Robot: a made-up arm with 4 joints.
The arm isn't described. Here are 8 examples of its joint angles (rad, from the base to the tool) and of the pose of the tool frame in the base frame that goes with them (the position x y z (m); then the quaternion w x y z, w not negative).
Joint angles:
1: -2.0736 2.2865 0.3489 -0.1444
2: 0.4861 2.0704 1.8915 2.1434
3: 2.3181 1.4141 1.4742 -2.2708
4: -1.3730 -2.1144 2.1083 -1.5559
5: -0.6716 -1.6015 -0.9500 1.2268
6: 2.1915 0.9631 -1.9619 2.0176
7: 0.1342 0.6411 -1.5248 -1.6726
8: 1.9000 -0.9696 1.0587 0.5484
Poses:
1: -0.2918 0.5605 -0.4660 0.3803 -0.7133 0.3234 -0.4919
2: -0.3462 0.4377 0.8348 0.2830 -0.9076 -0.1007 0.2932
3: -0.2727 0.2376 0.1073 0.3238 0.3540 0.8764 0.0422
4: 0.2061 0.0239 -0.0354 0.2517 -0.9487 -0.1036 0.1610
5: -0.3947 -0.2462 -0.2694 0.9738 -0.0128 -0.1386 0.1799
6: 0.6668 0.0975 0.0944 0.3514 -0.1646 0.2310 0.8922
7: -0.1809 0.1415 0.1442 0.6701 -0.3011 0.5887 0.3372
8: -0.2619 -0.1270 -0.4632 0.7737 0.0663 -0.4844 0.4030
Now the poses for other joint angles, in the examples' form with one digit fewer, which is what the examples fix.
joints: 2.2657 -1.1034 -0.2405 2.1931
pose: 0.458 0.351 -0.072 0.252 0.470 -0.820 -0.210
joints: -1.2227 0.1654 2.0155 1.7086
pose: 0.668 0.006 0.618 0.080 -0.249 -0.664 0.700
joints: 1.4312 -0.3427 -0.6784 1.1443
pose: 0.378 0.371 -0.399 0.508 0.057 -0.740 -0.438
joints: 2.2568 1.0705 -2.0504 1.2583
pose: 0.721 0.366 -0.035 0.015 0.066 -0.220 -0.973
